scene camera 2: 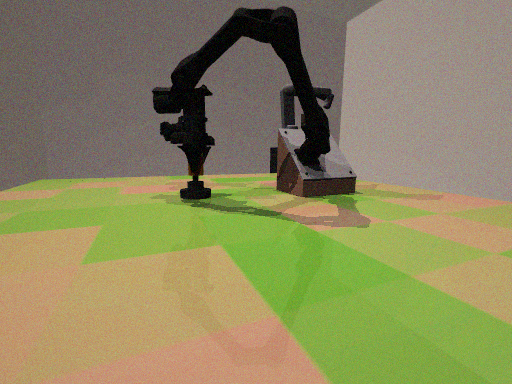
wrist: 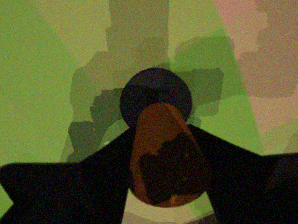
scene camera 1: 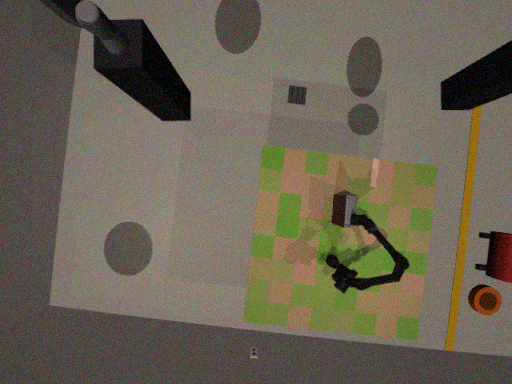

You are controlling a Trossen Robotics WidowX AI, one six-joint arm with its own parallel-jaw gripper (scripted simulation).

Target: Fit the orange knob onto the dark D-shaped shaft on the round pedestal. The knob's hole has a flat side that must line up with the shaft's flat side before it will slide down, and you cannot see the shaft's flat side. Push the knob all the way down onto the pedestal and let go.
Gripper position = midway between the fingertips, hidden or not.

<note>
My gripper (scene camera 2: 196, 171) carries an orange knob. Also in view: a dark pedestal (wrist: 153, 85).
My gripper also shows in the wrist view (wrist: 161, 130).
</note>
